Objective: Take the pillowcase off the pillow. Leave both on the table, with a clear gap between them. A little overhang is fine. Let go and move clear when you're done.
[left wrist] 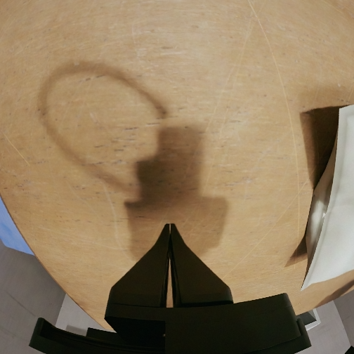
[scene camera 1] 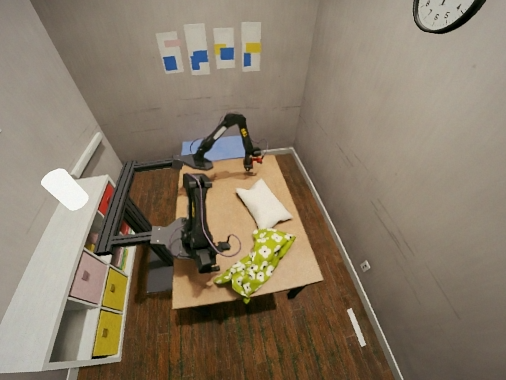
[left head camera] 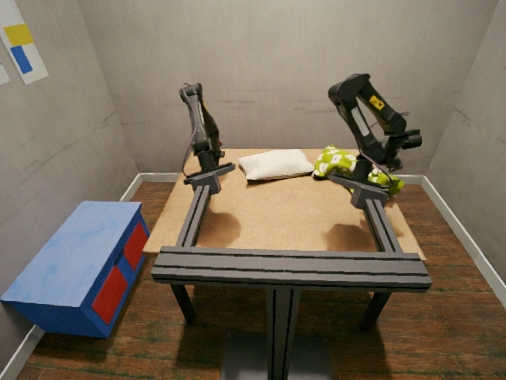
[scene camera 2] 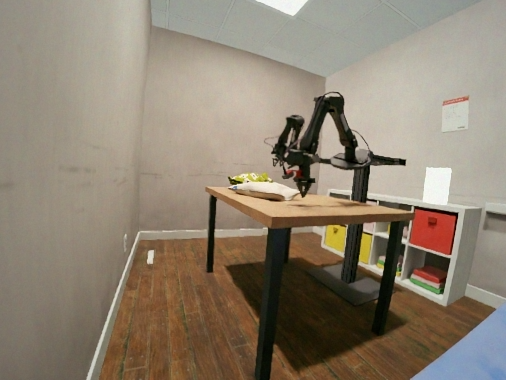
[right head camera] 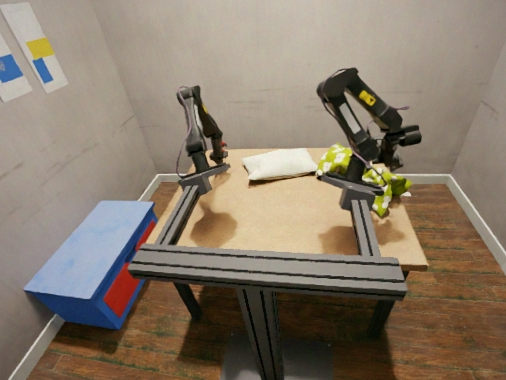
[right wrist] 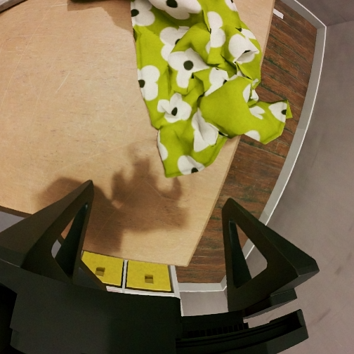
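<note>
The white pillow (left head camera: 277,165) (right head camera: 282,165) (scene camera 1: 263,204) (scene camera 2: 265,190) (left wrist: 335,215) lies bare on the table (left head camera: 280,215) (scene camera 1: 225,210). The green flowered pillowcase (left head camera: 335,161) (right head camera: 334,159) (scene camera 1: 265,257) (scene camera 2: 250,178) (right wrist: 200,85) lies crumpled beside it, with one end over the table edge. Their near ends are very close in scene camera 1; I cannot tell whether they touch. My left gripper (left wrist: 169,229) (scene camera 2: 303,196) is shut and empty above the table, off the pillow's end. My right gripper (right wrist: 161,196) is open and empty, above the table edge and apart from the pillowcase.
A blue cabinet (left head camera: 75,250) (right head camera: 95,250) with red fronts stands left of the table in the head views. A white shelf unit (scene camera 1: 30,300) (scene camera 2: 465,250) stands behind the robot's dark frame (left head camera: 290,270) (right head camera: 270,270). Walls surround the table.
</note>
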